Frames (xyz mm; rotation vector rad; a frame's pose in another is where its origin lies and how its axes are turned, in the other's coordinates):
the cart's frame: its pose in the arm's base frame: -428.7 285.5 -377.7 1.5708 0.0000 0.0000
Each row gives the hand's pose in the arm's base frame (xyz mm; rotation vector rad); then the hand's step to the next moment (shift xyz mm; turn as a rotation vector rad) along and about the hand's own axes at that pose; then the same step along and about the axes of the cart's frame.
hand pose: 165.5 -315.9 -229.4 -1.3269 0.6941 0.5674
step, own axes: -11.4 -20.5 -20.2 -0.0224 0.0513 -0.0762
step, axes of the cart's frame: 4.5 20.1 23.1 -0.0623 -0.0254 0.0664
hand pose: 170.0 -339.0 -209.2 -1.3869 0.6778 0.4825
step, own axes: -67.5 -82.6 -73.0 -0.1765 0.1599 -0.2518
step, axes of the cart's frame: -4.1 102.9 78.2 -0.2734 -0.0066 0.2129
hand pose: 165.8 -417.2 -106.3 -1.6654 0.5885 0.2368
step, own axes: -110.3 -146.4 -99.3 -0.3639 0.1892 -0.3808
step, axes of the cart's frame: -36.9 196.9 57.8 -0.4691 0.0811 0.2943
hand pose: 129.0 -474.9 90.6 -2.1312 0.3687 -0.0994
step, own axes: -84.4 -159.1 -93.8 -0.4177 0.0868 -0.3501
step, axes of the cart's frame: -64.6 189.9 -31.8 -0.4909 0.1525 0.2008
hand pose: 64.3 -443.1 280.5 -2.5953 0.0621 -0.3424
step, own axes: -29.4 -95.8 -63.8 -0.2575 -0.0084 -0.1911
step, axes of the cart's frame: -46.7 94.5 -54.9 -0.2977 0.1044 0.0581
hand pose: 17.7 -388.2 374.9 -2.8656 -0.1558 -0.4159
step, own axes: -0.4 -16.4 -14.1 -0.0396 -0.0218 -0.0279
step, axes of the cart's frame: -6.4 16.6 -12.3 -0.0482 0.0192 -0.0112
